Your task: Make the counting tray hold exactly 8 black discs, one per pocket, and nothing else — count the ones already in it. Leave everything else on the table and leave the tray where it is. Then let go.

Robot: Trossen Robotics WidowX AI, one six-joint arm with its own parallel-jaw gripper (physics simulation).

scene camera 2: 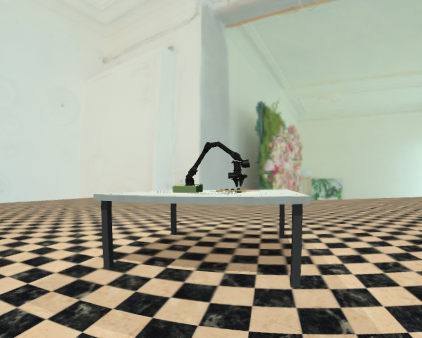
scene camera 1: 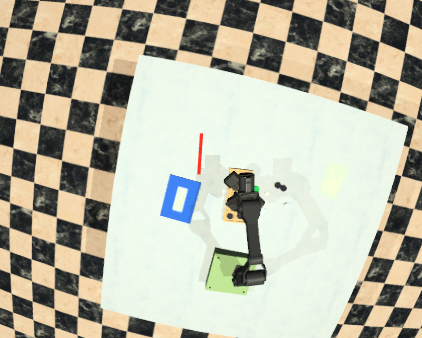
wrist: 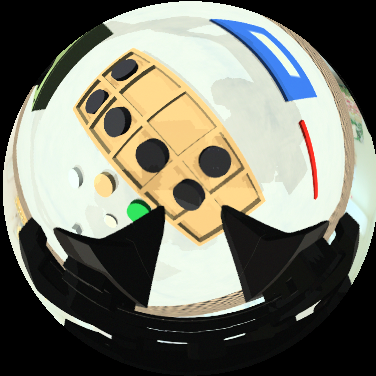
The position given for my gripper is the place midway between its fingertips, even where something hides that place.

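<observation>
A tan counting tray (wrist: pixel 162 106) is there for me to see, and with it I see my own gripper (wrist: pixel 192 210).
</observation>
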